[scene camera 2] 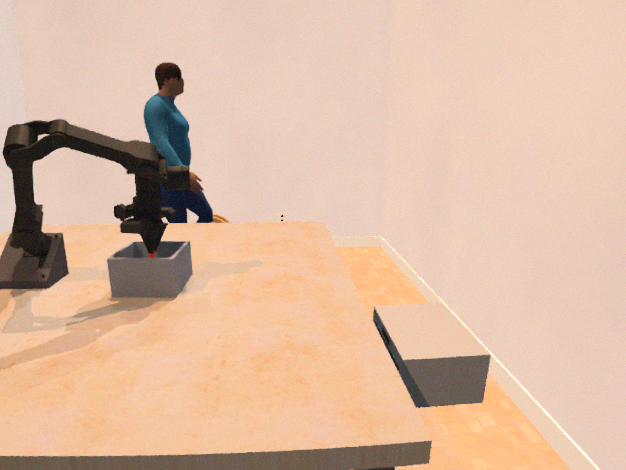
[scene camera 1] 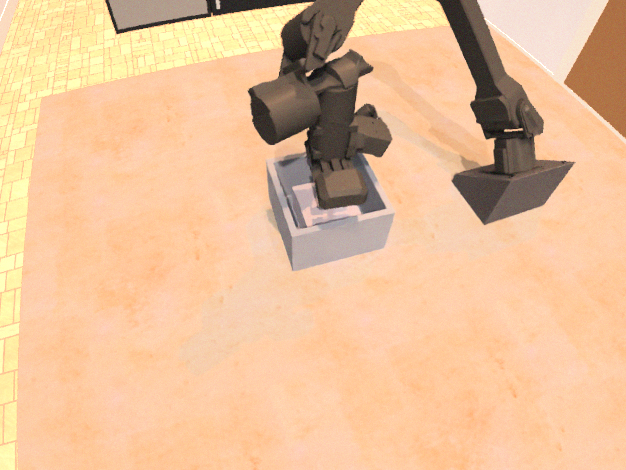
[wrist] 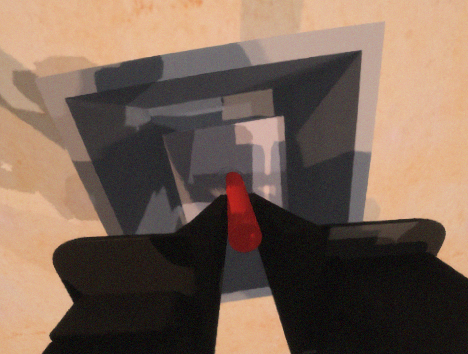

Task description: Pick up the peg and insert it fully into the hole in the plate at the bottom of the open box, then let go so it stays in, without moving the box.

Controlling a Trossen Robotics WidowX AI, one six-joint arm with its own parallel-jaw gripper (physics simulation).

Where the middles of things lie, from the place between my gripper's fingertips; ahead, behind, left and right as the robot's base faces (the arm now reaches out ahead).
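The pale plate (scene camera 1: 305,202) is 50 mm below my hand. As for the red peg (wrist: 244,235), I find it right at my hand. And then there is the grey box (scene camera 1: 320,244), with my hand 40 mm above it.
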